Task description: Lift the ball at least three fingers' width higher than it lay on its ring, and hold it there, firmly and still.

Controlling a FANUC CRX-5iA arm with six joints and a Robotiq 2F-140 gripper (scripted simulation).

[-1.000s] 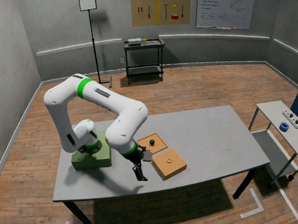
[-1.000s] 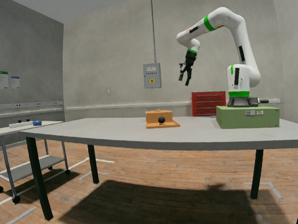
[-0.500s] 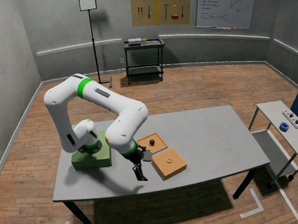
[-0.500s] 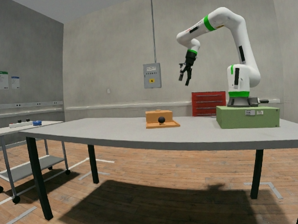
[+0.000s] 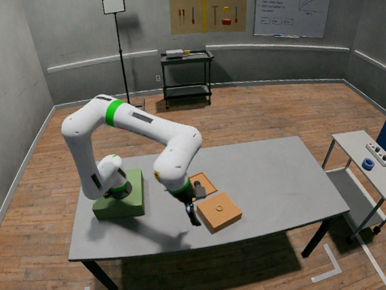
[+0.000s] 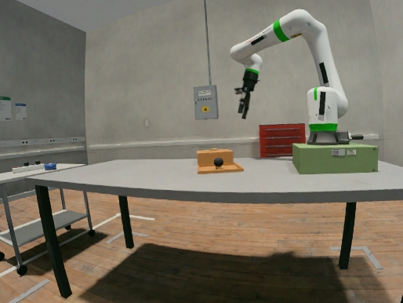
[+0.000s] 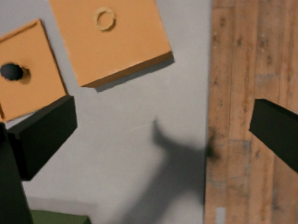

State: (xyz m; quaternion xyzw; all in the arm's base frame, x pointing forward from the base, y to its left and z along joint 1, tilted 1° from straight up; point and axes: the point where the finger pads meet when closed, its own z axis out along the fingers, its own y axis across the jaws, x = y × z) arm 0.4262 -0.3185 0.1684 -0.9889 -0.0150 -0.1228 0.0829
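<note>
Right now the black ball is 37 cm to the left of my hand, 24 cm below it and 5 cm ahead of it. From my hand the other things lie so: tray (37 cm to the left, 26 cm below, 5 cm ahead).
</note>
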